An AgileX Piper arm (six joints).
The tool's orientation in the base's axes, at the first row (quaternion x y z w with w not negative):
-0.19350 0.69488 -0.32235 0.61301
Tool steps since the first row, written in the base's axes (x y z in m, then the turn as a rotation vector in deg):
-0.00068 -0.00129 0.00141 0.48 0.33 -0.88
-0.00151 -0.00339 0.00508 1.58 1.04 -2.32
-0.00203 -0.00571 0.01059 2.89 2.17 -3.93
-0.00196 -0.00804 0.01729 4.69 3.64 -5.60
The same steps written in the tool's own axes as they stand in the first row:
-0.00005 -0.00198 -0.00045 0.34 0.90 0.44
-0.00118 -0.00610 -0.00097 0.72 2.54 1.42
-0.00356 -0.01161 -0.00121 0.92 4.61 2.52
-0.00689 -0.01786 -0.00092 0.84 7.04 4.04

